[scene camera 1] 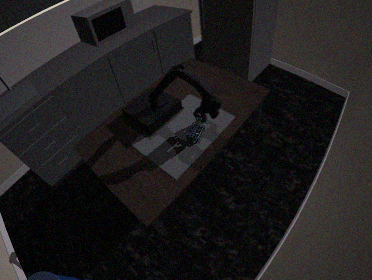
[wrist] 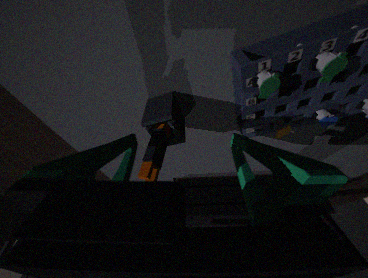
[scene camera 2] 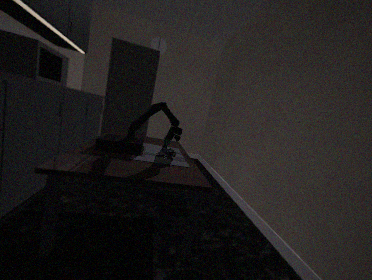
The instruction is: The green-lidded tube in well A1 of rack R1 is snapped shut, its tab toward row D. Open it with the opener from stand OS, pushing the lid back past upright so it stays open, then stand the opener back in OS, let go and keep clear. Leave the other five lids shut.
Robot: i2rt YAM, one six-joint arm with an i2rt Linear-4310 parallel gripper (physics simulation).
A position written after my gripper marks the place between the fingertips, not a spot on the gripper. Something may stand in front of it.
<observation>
My gripper [wrist: 184,138] is open, holding nothing. Also in view: an orange-tipped tool [wrist: 153,158].
</observation>
